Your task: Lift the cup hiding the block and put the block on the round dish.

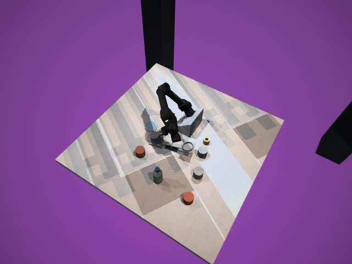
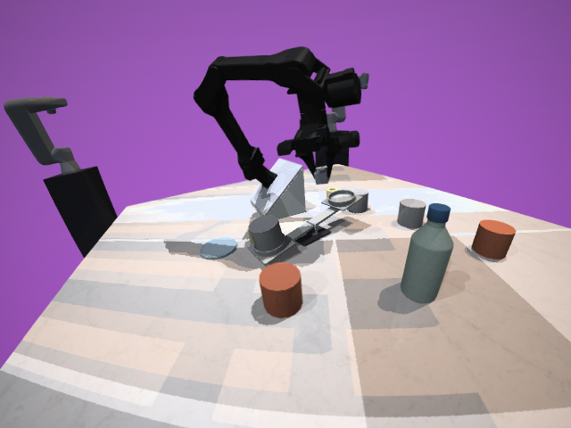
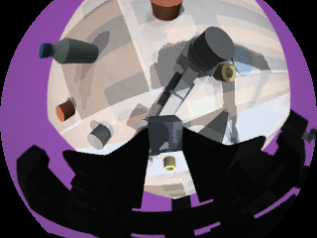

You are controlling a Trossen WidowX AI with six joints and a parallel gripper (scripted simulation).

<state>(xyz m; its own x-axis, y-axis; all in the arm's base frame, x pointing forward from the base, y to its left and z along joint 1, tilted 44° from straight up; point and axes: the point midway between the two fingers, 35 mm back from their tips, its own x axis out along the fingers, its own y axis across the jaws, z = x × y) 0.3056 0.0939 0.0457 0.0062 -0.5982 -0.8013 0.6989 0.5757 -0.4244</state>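
My gripper tip is now 28 cm to the left of the pale blue round dish, 16 cm above it and 8 cm past it. The rest, counted from my gripper tip: bottle 27 cm ahead, 5 cm below, 4 cm to the left; grey block 1 cm above; black balance 14 cm below, 3 cm to the right, 1 cm behind.
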